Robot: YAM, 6 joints.
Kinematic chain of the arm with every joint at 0, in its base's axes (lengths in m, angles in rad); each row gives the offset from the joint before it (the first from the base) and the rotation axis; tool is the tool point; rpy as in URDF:
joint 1: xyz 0 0 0.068 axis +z
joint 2: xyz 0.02 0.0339 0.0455 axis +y
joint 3: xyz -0.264 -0.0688 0 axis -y
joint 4: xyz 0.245 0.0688 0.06 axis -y
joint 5: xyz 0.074 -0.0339 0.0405 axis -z
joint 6: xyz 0.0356 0 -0.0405 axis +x
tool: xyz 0 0 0 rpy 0 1.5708 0
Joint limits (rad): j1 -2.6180..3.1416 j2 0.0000..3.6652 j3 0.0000..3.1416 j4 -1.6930..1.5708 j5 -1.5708..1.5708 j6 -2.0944..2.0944
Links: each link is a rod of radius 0.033 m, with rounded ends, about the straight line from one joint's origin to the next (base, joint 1, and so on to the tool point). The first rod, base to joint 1, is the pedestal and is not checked.
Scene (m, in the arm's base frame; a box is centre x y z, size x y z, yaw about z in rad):
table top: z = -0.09
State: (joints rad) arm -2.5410 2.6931 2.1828 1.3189 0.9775 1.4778
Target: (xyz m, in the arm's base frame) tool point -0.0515 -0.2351 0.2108
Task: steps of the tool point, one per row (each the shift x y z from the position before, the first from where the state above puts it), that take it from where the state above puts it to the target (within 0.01 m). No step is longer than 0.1 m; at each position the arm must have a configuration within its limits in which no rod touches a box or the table.
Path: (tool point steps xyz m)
1: 0.0611 -0.0409 0.0112
2: 0.0689 -0.0241 0.0075
3: 0.0719 -0.0063 0.0033
4: 0.0703 0.0113 -0.0017
5: 0.0641 0.0276 -0.0070
6: 0.0543 0.0413 -0.0127
7: 0.0414 0.0514 -0.0184

